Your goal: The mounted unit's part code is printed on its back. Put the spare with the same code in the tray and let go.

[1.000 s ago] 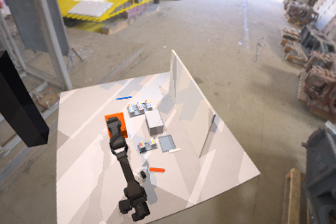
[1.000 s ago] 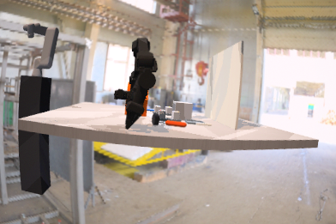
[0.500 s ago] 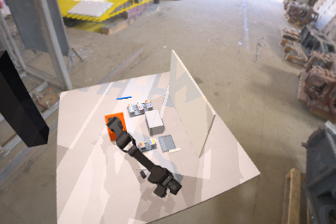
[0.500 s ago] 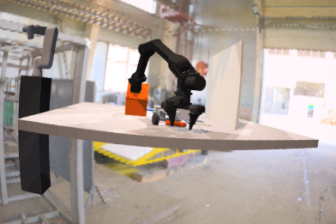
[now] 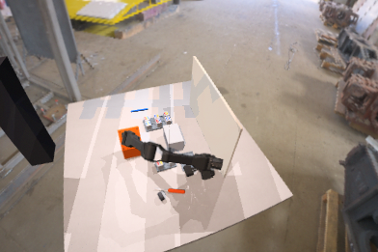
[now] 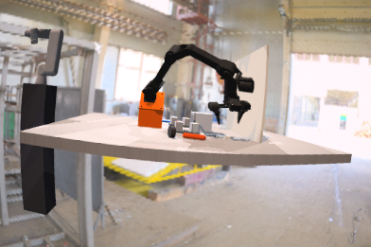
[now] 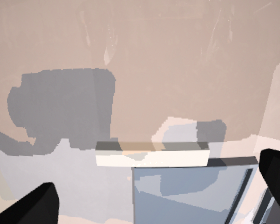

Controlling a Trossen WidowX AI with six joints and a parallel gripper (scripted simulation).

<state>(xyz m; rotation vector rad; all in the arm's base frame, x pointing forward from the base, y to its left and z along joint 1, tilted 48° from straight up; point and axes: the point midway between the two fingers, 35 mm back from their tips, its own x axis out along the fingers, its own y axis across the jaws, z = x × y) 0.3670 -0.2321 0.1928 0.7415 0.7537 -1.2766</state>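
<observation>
Now: the spare 530 mm to the left of my gripper tip, 70 mm behind it and 30 mm below it. Round my gripper tip: blue marker pen 670 mm to the left, 250 mm behind, 60 mm below; then black tape roll 250 mm behind, 80 mm to the right, 40 mm below; then upright panel 290 mm to the left, 160 mm above, 150 mm ahead.
</observation>
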